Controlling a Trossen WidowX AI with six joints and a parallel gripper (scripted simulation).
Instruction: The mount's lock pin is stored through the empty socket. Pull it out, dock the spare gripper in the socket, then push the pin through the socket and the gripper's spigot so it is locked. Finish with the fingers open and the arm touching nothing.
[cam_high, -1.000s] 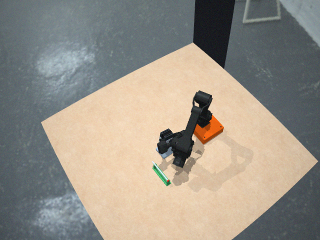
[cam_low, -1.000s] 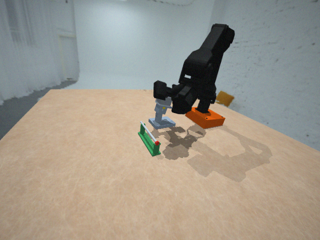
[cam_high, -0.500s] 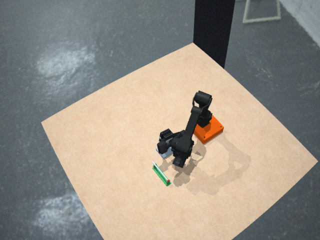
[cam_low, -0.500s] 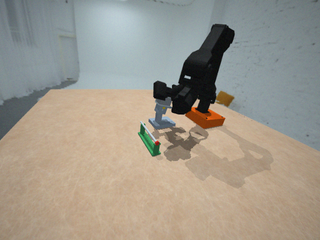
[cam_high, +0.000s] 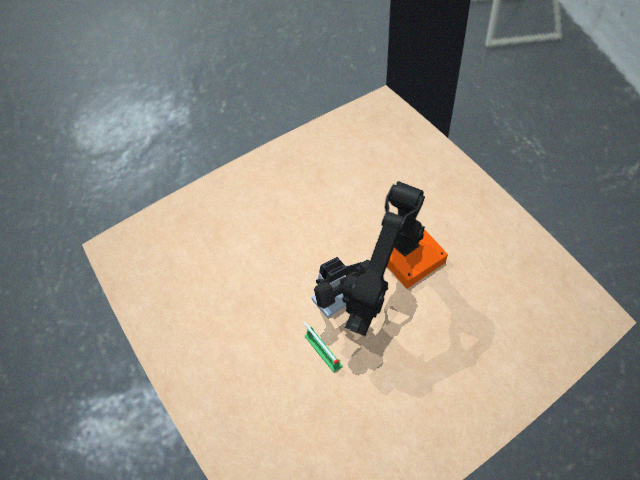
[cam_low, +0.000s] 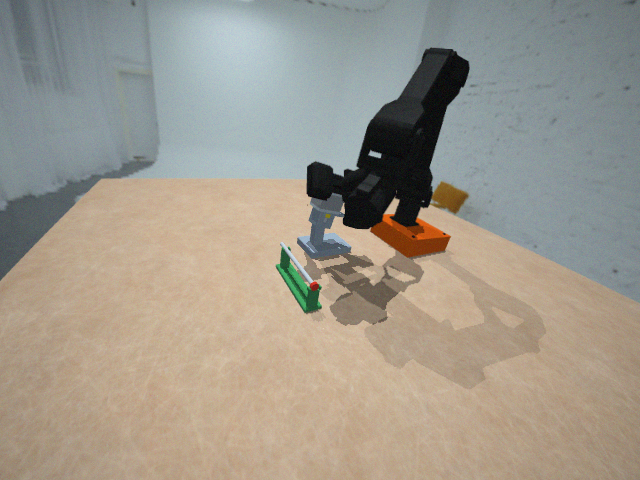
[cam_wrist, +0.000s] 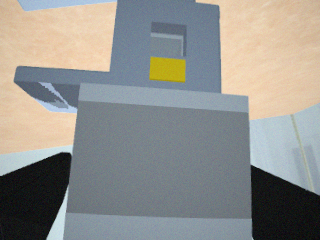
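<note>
Right now my gripper tip is 1 cm to the right of the spare gripper. From my gripper tip the other things lie so: mount 7 cm below, 2 cm to the left; green cradle 13 cm to the left, 12 cm ahead, 10 cm below.
</note>
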